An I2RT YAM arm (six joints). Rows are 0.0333 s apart.
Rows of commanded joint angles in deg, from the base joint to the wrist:
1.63, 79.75, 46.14, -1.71, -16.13, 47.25
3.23, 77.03, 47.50, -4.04, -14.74, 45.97
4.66, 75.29, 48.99, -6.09, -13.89, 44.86
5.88, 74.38, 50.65, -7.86, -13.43, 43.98
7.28, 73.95, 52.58, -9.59, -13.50, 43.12
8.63, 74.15, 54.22, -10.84, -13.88, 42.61
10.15, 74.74, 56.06, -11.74, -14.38, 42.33
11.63, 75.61, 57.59, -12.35, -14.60, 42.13
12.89, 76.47, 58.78, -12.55, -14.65, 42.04
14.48, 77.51, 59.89, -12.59, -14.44, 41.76
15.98, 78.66, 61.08, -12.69, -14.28, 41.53
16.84, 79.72, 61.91, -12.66, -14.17, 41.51
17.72, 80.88, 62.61, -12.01, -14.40, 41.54
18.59, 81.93, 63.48, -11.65, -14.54, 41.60
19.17, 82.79, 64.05, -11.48, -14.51, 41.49
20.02, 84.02, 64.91, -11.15, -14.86, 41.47
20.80, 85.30, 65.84, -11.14, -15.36, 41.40
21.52, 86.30, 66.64, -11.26, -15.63, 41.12
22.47, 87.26, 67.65, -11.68, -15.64, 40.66
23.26, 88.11, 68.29, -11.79, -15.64, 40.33
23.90, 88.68, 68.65, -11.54, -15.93, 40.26
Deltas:
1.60, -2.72, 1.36, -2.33, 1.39, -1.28
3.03, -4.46, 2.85, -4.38, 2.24, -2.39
4.25, -5.37, 4.51, -6.15, 2.70, -3.27
5.65, -5.80, 6.44, -7.88, 2.63, -4.13
7.00, -5.60, 8.08, -9.13, 2.25, -4.64
8.52, -5.01, 9.92, -10.03, 1.75, -4.92
10.00, -4.14, 11.45, -10.64, 1.53, -5.12
11.26, -3.28, 12.64, -10.84, 1.48, -5.21
12.85, -2.24, 13.75, -10.88, 1.69, -5.49
14.35, -1.09, 14.94, -10.98, 1.85, -5.72
15.21, -0.03, 15.77, -10.95, 1.96, -5.74
16.09, 1.13, 16.47, -10.30, 1.73, -5.71
16.96, 2.18, 17.34, -9.94, 1.59, -5.65
17.54, 3.04, 17.91, -9.77, 1.62, -5.76
18.39, 4.27, 18.77, -9.44, 1.27, -5.78
19.17, 5.55, 19.70, -9.43, 0.77, -5.85
19.89, 6.55, 20.50, -9.55, 0.50, -6.13
20.84, 7.51, 21.51, -9.97, 0.49, -6.59
21.63, 8.36, 22.15, -10.08, 0.49, -6.92
22.27, 8.93, 22.51, -9.83, 0.20, -6.99

